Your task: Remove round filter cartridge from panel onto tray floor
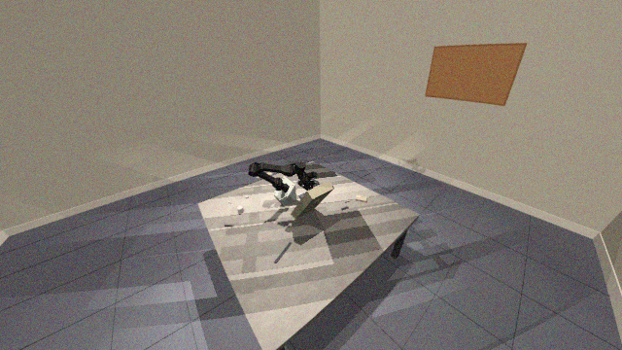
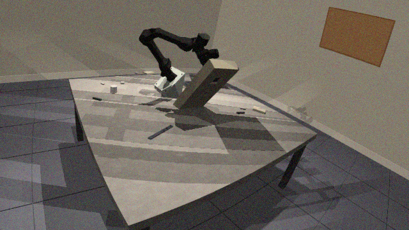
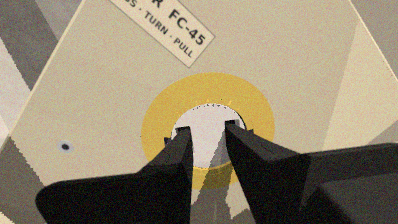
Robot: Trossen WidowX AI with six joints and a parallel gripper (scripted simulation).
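Right now the tan service panel is 80 mm below my gripper tip and 40 mm behind it. From my gripper tip the other things lie so: dark tray (460 mm behind, 240 mm to the left, 230 mm below); round filter cartridge (10 mm below, 10 mm ahead).
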